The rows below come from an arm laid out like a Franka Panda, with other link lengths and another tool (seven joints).
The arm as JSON. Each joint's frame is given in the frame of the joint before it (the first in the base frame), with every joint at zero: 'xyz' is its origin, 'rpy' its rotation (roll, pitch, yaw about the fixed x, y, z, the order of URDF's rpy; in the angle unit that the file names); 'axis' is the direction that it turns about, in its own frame. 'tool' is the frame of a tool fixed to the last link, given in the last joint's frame.
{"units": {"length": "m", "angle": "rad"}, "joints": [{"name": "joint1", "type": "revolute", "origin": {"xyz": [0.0, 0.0, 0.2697], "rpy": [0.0, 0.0, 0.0]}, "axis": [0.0, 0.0, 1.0]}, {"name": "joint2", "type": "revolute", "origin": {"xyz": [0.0, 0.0, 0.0], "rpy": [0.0, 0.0, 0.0]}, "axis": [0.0, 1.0, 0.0]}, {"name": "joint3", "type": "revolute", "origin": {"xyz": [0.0, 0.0, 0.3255], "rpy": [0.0, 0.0, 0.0]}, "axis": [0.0, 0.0, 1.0]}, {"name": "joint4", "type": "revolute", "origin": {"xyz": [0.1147, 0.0, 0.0], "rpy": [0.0, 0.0, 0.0]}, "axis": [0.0, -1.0, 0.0]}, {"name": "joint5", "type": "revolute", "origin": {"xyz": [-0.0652, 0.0, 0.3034], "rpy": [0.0, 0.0, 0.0]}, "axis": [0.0, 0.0, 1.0]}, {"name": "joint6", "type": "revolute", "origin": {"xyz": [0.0, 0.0, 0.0], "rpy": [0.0, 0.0, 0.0]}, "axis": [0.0, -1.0, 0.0]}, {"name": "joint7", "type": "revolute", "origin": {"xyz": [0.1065, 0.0, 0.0], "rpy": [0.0, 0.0, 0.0]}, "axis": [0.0, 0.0, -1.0]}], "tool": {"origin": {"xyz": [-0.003, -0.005, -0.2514], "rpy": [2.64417, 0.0, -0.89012]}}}
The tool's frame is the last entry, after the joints.
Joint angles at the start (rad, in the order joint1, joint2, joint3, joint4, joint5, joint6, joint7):
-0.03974 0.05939 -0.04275 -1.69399 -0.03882 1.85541 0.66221
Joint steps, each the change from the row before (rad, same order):
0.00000 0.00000 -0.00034 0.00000 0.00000 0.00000 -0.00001
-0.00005 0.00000 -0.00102 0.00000 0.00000 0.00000 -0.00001
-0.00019 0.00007 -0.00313 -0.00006 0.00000 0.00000 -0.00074
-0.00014 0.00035 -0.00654 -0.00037 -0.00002 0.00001 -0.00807
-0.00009 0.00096 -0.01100 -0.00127 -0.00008 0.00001 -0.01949
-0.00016 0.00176 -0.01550 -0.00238 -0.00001 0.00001 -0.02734
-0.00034 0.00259 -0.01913 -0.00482 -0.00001 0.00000 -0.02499
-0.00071 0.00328 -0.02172 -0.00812 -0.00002 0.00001 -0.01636
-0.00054 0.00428 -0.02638 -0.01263 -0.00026 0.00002 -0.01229
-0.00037 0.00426 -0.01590 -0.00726 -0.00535 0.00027 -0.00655
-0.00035 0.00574 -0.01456 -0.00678 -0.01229 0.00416 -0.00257
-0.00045 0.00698 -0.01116 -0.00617 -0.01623 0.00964 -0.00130
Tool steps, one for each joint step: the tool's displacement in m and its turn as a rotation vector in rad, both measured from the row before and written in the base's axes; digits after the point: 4 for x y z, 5 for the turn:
0.0000 -0.0002 0.0000 -0.00002 0.00000 -0.00033
-0.0001 -0.0006 0.0000 -0.00006 0.00000 -0.00106
-0.0002 -0.0019 -0.0001 -0.00025 0.00017 -0.00258
-0.0004 -0.0038 -0.0003 -0.00115 0.00112 0.00136
-0.0009 -0.0063 -0.0011 -0.00244 0.00323 0.00832
-0.0015 -0.0089 -0.0020 -0.00313 0.00559 0.01155
-0.0025 -0.0109 -0.0035 -0.00262 0.00878 0.00541
-0.0038 -0.0123 -0.0052 -0.00133 0.01228 -0.00615
-0.0057 -0.0144 -0.0076 -0.00045 0.01753 -0.01467
-0.0036 -0.0097 -0.0052 -0.00503 0.01260 -0.00854
-0.0028 -0.0105 -0.0052 -0.01205 0.01108 -0.00919
-0.0012 -0.0097 -0.0050 -0.01660 0.00732 -0.00552

